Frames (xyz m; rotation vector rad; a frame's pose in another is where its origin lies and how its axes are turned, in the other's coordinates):
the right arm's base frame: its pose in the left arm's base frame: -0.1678 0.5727 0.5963 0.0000 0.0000 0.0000
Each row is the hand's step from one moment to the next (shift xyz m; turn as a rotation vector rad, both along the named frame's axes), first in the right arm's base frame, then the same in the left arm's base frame.
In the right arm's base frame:
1: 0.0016 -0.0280 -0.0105 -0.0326 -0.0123 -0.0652
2: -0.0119 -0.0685 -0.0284 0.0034 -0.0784 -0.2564
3: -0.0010 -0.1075 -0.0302 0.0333 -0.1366 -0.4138
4: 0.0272 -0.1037 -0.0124 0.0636 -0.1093 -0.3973
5: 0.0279 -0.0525 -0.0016 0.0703 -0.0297 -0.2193
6: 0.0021 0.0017 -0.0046 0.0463 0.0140 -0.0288
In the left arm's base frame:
1: 0.0016 -0.0280 -0.0105 -0.0326 -0.0123 -0.0652
2: -0.0119 -0.0685 -0.0284 0.0034 -0.0784 -0.2564
3: -0.0010 -0.1075 -0.0302 0.0333 -0.1366 -0.4138
4: 0.0272 -0.1037 -0.0124 0.0636 -0.1093 -0.3973
5: 0.0279 -0.0525 -0.0016 0.0703 -0.0297 -0.2193
6: 0.0021 0.0017 -0.0046 0.0463 0.0140 -0.0288

